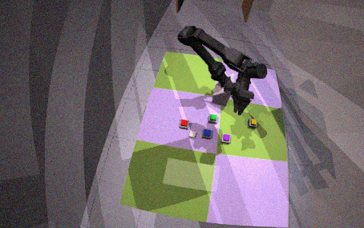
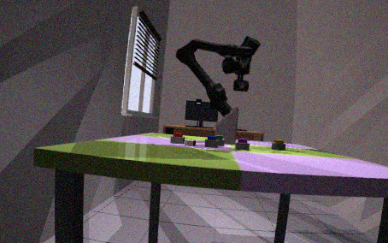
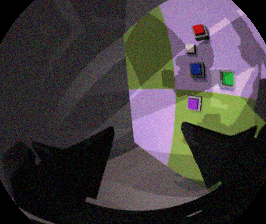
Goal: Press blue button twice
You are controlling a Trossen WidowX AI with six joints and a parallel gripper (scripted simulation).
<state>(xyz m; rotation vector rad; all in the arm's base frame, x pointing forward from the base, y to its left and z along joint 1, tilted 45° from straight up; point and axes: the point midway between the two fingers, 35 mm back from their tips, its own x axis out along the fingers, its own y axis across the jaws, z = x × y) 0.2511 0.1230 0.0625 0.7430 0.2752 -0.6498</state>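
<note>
My gripper tip is 20 mm short of the blue button, 100 mm to the left of it and 230 mm above it. The rest, counted from my gripper tip: green button (80 mm behind, 80 mm to the right, 230 mm below); then red button (10 mm behind, 230 mm to the right, 230 mm below).
</note>
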